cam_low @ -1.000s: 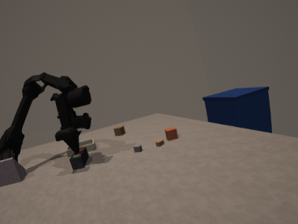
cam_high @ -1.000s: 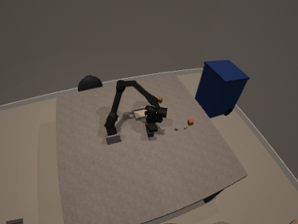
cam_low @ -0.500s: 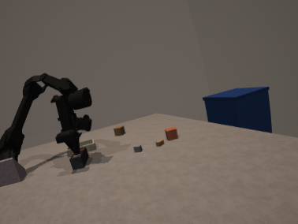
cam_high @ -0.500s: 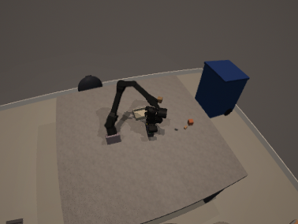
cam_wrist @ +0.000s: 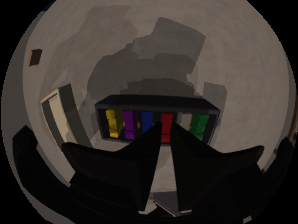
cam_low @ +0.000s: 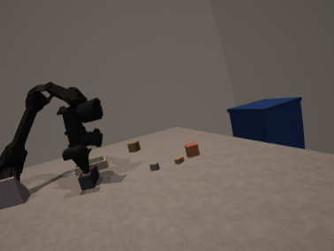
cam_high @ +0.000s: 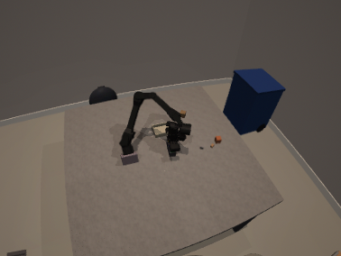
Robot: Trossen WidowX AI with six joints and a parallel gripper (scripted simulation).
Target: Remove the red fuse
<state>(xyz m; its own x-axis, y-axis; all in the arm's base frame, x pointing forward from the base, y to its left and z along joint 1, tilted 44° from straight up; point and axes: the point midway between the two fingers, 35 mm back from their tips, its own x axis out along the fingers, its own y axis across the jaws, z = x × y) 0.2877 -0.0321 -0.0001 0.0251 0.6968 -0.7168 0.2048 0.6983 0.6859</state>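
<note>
Right now my gripper tip is 10 mm short of the beige tray, 190 mm to the right of it and 30 mm above it. From my gripper tip the other things lie so: red fuse 10 mm below.
</note>
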